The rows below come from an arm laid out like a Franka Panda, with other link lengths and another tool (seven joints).
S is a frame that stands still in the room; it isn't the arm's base.
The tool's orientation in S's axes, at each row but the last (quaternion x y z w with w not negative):
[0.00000, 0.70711, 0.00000, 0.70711]
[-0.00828, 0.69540, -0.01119, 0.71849]
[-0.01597, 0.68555, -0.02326, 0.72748]
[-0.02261, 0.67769, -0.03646, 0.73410]
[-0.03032, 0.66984, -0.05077, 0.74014]
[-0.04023, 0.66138, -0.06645, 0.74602]
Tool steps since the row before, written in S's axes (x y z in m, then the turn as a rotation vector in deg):
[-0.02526, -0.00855, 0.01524, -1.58, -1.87, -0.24]
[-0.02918, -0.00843, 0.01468, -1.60, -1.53, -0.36]
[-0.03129, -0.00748, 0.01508, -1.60, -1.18, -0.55]
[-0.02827, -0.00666, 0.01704, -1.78, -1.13, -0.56]
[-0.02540, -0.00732, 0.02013, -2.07, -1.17, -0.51]
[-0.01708, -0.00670, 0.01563, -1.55, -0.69, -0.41]
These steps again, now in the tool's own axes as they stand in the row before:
[-0.01524, -0.00855, -0.02526, 0.24, -1.87, -1.58]
[-0.01538, -0.00896, -0.02865, 0.35, -1.53, -1.61]
[-0.01646, -0.00867, -0.03027, 0.52, -1.17, -1.62]
[-0.01859, -0.00869, -0.02670, 0.51, -1.12, -1.80]
[-0.02153, -0.01042, -0.02307, 0.44, -1.18, -2.08]
[-0.01631, -0.00972, -0.01485, 0.33, -0.69, -1.57]

